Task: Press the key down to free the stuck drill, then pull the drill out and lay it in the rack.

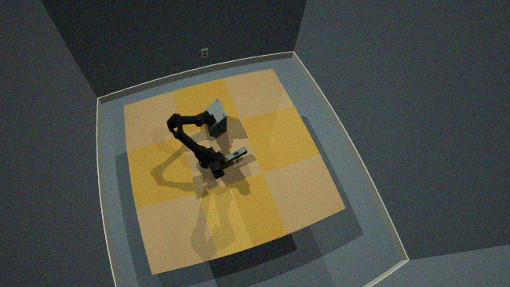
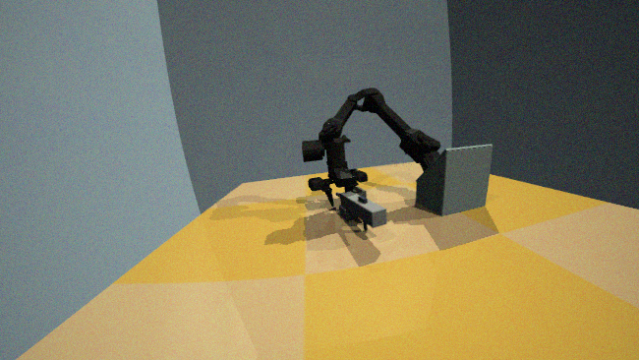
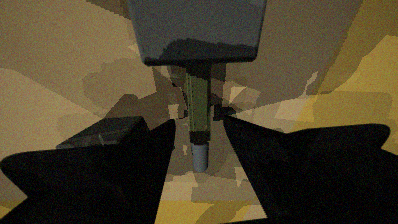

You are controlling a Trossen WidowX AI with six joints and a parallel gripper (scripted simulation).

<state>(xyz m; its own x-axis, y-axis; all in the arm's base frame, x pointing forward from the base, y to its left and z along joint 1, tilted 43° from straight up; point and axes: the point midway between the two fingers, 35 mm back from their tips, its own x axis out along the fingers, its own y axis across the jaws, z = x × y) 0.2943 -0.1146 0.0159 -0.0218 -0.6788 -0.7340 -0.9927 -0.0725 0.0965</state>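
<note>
Right now my gripper tip is 4 cm to the right of the drill, 4 cm below it and 1 cm past it. Also, from my gripper tip: grey block (14 cm to the left, 4 cm above, 2 cm behind); low box (7 cm behind, 4 cm to the right, 1 cm above); dark key (16 cm to the left, 4 cm above, 2 cm behind).
</note>
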